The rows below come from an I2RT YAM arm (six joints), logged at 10 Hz.
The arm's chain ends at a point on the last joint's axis. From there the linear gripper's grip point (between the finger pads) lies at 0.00 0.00 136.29 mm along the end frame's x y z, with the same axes.
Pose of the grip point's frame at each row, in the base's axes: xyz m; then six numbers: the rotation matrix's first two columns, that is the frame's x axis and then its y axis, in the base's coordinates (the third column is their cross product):
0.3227, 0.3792, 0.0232, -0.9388, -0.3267, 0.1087, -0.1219, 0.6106, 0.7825
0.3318, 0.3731, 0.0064, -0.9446, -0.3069, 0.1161, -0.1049, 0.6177, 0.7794
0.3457, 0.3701, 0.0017, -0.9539, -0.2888, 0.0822, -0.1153, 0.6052, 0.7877
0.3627, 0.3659, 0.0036, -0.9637, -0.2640, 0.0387, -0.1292, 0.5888, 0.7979
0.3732, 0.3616, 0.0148, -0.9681, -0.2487, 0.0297, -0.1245, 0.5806, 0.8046
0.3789, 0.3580, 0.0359, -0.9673, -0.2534, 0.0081, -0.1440, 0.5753, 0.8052
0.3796, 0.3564, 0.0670, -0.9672, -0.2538, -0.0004, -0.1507, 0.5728, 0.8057
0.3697, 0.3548, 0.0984, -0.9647, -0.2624, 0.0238, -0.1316, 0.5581, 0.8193
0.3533, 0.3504, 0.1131, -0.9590, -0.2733, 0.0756, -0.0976, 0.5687, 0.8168
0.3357, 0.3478, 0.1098, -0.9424, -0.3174, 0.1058, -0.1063, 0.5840, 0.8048
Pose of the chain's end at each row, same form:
0.3666, 0.2809, 0.1068, -0.9388, -0.3267, 0.1087, -0.1219, 0.6106, 0.7825
0.3742, 0.2744, 0.0903, -0.9446, -0.3069, 0.1161, -0.1049, 0.6177, 0.7794
0.3835, 0.2690, 0.0849, -0.9539, -0.2888, 0.0822, -0.1153, 0.6052, 0.7877
0.3945, 0.2618, 0.0856, -0.9637, -0.2640, 0.0387, -0.1292, 0.5888, 0.7979
0.4028, 0.2559, 0.0956, -0.9681, -0.2487, 0.0297, -0.1245, 0.5806, 0.8046
0.4073, 0.2520, 0.1167, -0.9673, -0.2534, 0.0081, -0.1440, 0.5753, 0.8052
0.4074, 0.2502, 0.1477, -0.9672, -0.2538, -0.0004, -0.1507, 0.5728, 0.8057
0.4008, 0.2475, 0.1765, -0.9647, -0.2624, 0.0238, -0.1316, 0.5581, 0.8193
0.3896, 0.2446, 0.1911, -0.9590, -0.2733, 0.0756, -0.0976, 0.5687, 0.8168
0.3789, 0.2460, 0.1894, -0.9424, -0.3174, 0.1058, -0.1063, 0.5840, 0.8048

